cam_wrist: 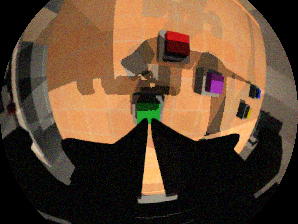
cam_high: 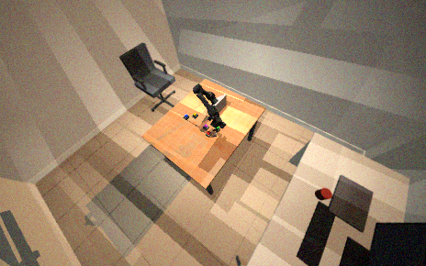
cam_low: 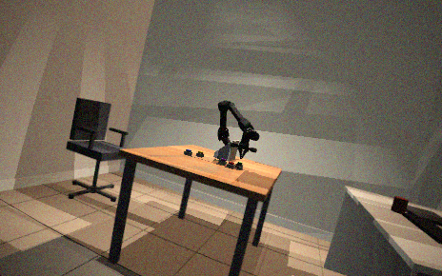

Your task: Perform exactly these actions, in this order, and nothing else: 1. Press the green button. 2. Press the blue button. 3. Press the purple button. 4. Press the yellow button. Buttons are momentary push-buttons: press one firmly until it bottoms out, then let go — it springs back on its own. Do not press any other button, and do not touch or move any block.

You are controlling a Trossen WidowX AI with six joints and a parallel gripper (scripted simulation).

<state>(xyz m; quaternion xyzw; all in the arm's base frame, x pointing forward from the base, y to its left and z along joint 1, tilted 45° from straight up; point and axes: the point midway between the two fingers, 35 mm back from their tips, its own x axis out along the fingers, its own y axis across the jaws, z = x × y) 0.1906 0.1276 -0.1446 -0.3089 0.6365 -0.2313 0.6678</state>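
Now: the green button 30 mm below my gripper tip. From my gripper tip the other things lie so: small grey block: 70 mm ahead, 50 mm below, 30 mm to the left; purple button: 110 mm to the right, 60 mm ahead, 30 mm below; red button: 100 mm ahead, 30 mm to the right, 30 mm below.
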